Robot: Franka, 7 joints.
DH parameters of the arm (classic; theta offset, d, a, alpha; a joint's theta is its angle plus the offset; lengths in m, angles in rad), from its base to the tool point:
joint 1: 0 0.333 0 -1.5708
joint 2: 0 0 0 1.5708
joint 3: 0 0.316 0.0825 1.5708
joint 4: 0 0 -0.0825 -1.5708
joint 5: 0 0.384 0 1.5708
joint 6: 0 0 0.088 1.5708
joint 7: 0 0.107 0 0
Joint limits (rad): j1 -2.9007..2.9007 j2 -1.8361..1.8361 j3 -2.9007..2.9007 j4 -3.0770..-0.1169 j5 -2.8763..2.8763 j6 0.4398..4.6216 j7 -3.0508..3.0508
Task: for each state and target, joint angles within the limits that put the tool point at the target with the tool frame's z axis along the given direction. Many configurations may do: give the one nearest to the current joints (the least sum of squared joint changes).
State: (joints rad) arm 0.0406 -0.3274 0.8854 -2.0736 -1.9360 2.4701 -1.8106
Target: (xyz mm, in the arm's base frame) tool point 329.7 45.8 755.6 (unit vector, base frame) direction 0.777 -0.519 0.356
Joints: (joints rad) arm -0.1714 -0.8387 0.1606 -2.2537 -1.9013 2.5750 -1.8106
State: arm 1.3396 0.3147 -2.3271 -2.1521 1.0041 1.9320 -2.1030
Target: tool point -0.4 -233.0 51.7 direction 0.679 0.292 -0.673
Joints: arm 1.1940 -0.4774 -2.8728 -2.8084 1.0933 2.4793 -2.1030
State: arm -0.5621 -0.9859 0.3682 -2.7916 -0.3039 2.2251 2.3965
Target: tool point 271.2 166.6 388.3 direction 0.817 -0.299 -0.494
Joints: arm -0.1770 -1.0323 0.7801 -3.0380 -0.5396 2.9104 2.3965
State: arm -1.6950 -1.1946 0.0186 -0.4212 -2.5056 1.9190 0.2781
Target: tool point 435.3 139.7 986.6 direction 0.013 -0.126 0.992
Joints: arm -1.7561 -0.8564 0.8668 -1.1847 -2.0350 2.3930 0.2781
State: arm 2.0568 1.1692 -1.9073 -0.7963 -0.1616 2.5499 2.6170
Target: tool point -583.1 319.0 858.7 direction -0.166 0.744 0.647
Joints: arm 2.7168 0.9167 -1.8652 -0.1259 -0.0868 2.5552 2.6170
